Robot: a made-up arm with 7 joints.
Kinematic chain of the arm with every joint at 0, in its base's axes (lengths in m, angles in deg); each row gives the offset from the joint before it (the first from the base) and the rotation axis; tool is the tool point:
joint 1: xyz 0 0 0 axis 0 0.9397 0.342
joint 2: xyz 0 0 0 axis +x
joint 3: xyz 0 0 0 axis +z
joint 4: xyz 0.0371 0 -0.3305 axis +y
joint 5: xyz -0.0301 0 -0.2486 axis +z
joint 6: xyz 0 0 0 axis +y
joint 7: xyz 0 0 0 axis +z
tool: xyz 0 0 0
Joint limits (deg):
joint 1: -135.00..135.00
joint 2: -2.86..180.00
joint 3: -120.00..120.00
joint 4: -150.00..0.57
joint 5: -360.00..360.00
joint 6: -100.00..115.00
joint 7: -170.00..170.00
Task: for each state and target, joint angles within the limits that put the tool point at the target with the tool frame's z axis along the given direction. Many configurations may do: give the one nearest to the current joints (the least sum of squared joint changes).
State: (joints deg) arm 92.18 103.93 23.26 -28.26 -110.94 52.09 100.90
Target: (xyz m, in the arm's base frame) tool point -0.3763 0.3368 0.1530 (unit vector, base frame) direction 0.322 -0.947 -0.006
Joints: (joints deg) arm 132.59 61.16 19.46 -64.17 -60.80 32.48 100.90
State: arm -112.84 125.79 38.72 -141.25 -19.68 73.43 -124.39
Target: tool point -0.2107 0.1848 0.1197 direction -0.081 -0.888 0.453
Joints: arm -134.67 97.96 40.68 -132.19 -64.81 115.00 -124.39
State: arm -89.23 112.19 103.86 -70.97 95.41 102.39 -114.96
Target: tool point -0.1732 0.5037 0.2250 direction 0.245 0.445 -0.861
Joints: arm -71.49 115.15 98.03 -28.13 114.43 82.29 -114.96
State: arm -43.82 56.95 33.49 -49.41 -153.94 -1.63 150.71
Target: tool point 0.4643 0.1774 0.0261 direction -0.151 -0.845 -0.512
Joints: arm -68.45 12.08 59.79 -76.77 -134.58 23.63 150.71
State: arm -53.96 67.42 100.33 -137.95 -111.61 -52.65 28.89
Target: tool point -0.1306 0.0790 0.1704 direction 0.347 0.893 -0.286
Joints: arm -44.81 109.40 89.64 -149.89 -139.77 -13.84 28.89
